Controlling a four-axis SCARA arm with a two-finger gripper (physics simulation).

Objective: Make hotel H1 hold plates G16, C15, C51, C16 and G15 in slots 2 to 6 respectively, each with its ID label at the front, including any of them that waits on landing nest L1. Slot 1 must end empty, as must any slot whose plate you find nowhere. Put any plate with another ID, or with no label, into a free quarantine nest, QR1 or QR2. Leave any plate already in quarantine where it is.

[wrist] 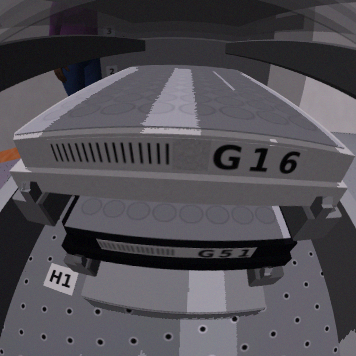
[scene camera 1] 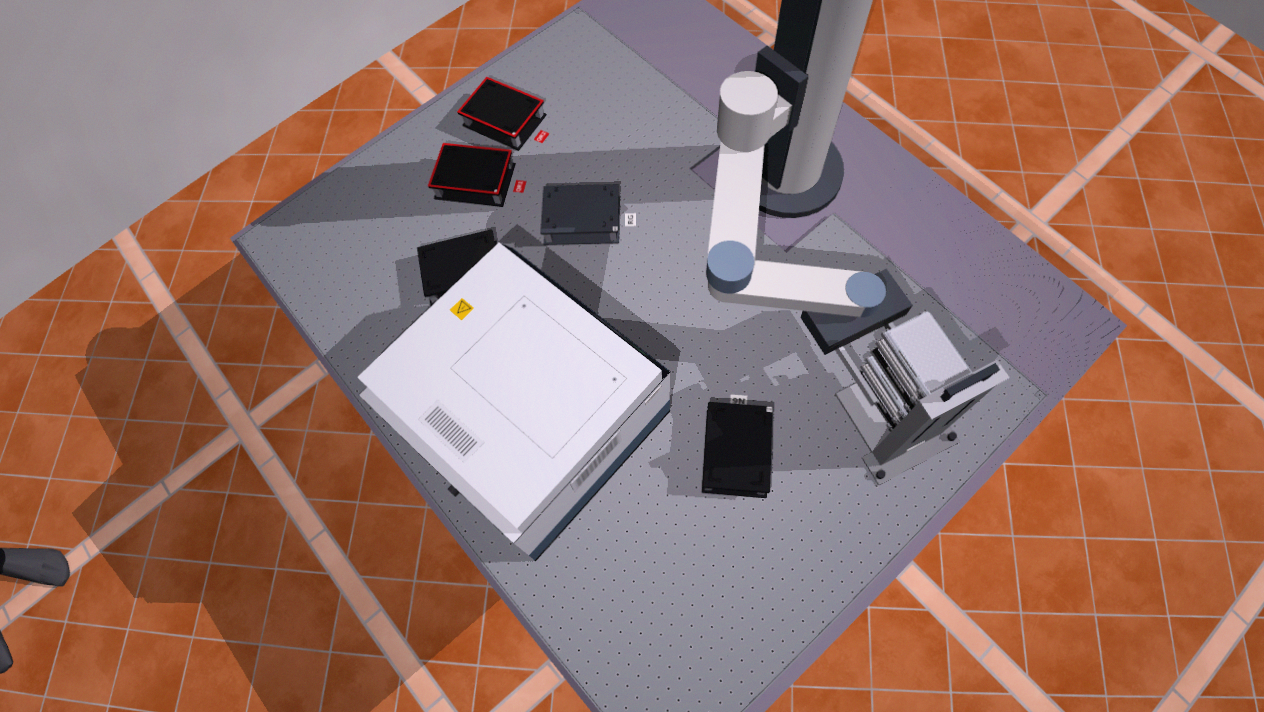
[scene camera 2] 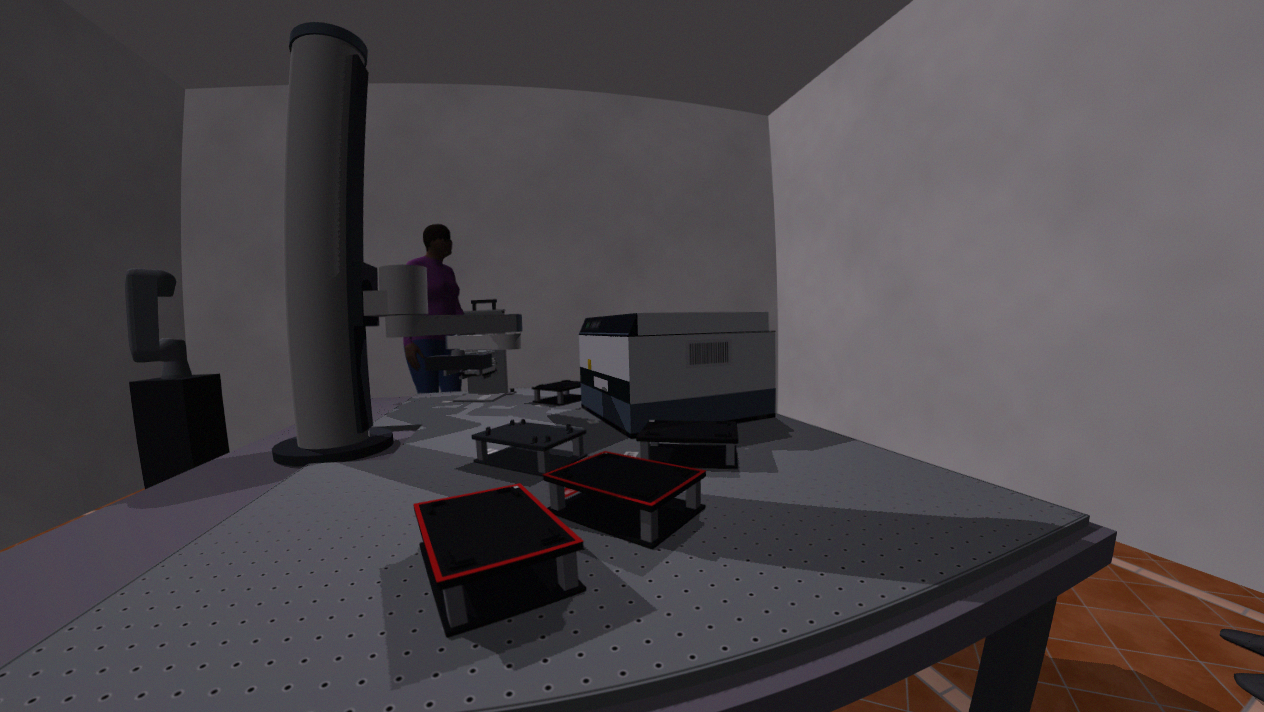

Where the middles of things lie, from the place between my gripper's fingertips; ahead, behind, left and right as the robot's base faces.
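White instrument (scene camera 1: 541,527): 44 cm to the right of my hand and 52 cm ahead of it. Hotel H1 (scene camera 1: 897,442): 2 cm ahead of my hand, 4 cm above it, 7 cm to the left of it. Plate G51 (wrist: 188,236): 1 cm below my hand. As for the plate G16 (wrist: 197,134), my hand is 2 cm below it.
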